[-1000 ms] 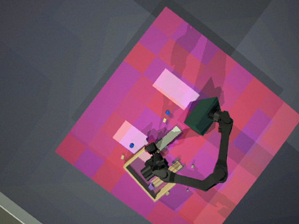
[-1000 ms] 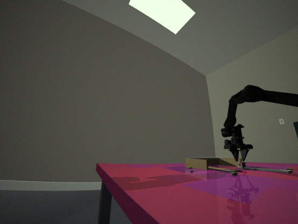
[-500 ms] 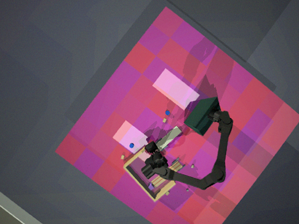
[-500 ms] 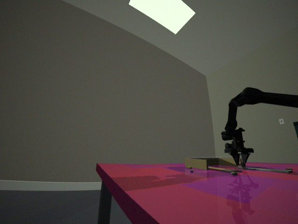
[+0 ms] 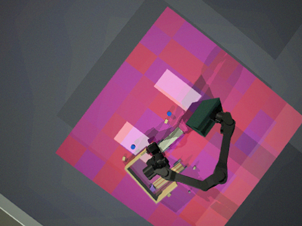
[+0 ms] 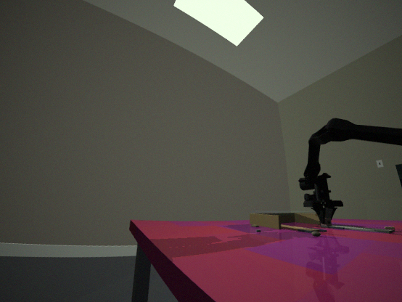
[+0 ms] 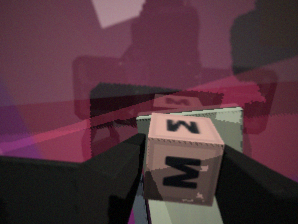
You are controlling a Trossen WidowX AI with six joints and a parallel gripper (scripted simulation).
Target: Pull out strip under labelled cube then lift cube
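Now: gripper tip 100 mm past the grey-green strip, 20 mm to the right of it and 10 mm above it. Also, from my gripper tip: labelled cube (10 mm above).
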